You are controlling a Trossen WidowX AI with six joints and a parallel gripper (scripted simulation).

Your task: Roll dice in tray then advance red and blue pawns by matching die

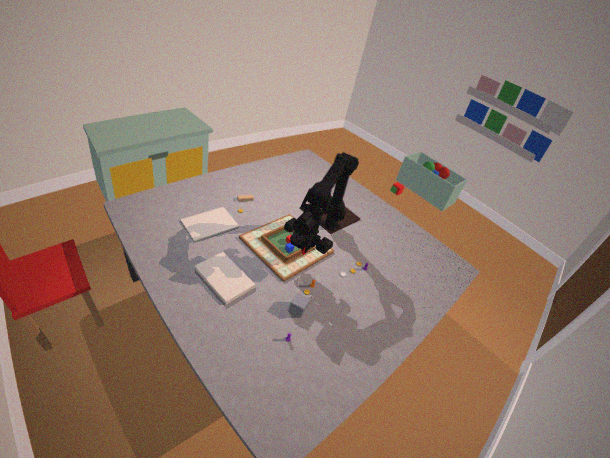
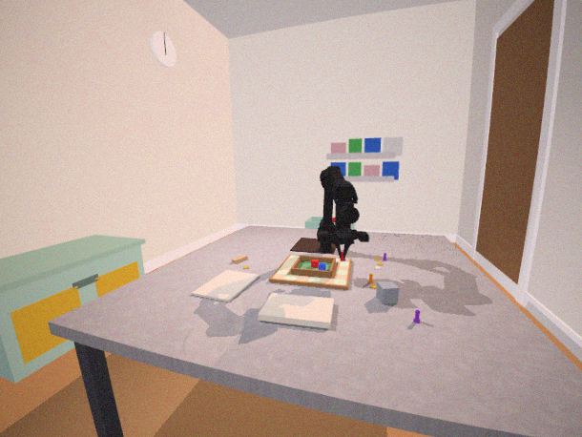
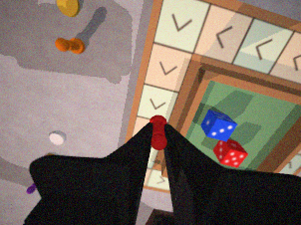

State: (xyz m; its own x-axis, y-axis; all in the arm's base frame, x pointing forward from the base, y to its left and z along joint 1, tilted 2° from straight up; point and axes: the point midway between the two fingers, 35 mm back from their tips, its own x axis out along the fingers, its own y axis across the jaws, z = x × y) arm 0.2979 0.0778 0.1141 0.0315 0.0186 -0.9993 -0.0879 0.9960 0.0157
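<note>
The blue pawn is 14 cm behind my gripper tip, 4 cm below it and 1 cm to the left of it. From my gripper tip the other things lie so: red pawn 1 cm above; green tray 11 cm to the right, 6 cm below, 3 cm behind; grey cube 17 cm ahead, 14 cm to the left, 5 cm below.
</note>
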